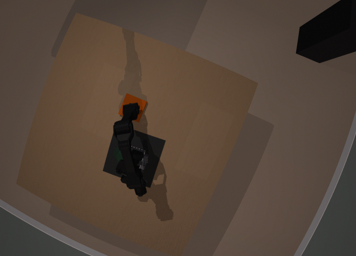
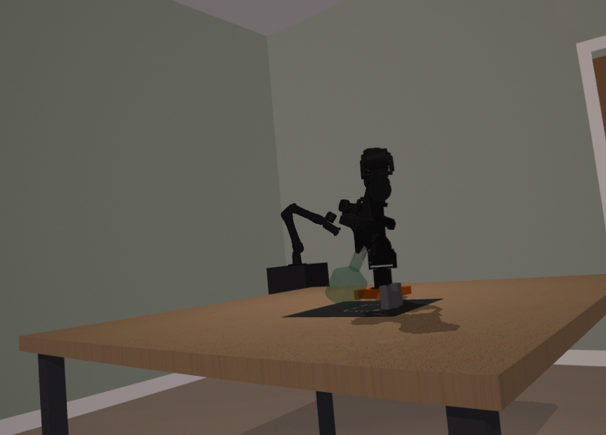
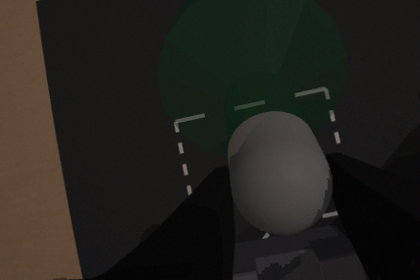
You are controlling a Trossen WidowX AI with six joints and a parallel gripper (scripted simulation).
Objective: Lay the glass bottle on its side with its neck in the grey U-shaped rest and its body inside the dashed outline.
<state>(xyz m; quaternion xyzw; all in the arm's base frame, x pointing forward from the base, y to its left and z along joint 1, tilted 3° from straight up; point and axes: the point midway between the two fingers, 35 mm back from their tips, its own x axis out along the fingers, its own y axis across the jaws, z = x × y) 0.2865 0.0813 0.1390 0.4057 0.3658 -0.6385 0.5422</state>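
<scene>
My gripper tip is 15 cm above the black mat. Also, from my gripper tip: green glass bottle: 4 cm below, 3 cm to the right.
</scene>
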